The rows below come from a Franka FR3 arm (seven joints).
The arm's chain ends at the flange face. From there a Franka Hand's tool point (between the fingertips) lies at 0.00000 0.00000 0.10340 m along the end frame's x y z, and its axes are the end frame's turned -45 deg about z.
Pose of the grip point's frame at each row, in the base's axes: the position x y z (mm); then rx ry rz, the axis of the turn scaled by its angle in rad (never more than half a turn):
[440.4, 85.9, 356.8, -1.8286, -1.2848, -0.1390]
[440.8, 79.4, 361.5, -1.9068, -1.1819, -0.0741]
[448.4, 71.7, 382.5, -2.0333, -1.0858, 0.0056]
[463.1, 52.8, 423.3, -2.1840, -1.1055, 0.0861]
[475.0, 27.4, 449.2, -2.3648, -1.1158, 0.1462]
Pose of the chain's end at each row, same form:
[478.5, 13.7, 420.2, -2.1929, -0.4899, 0.2883]
[478.6, 7.8, 425.8, -2.2360, -0.3658, 0.3483]
[484.9, 4.2, 451.8, -2.3284, -0.2284, 0.4032]
[498.6, -3.1, 502.7, -2.4874, -0.1891, 0.4255]
[506.7, -14.6, 538.2, -2.6673, -0.1286, 0.4117]

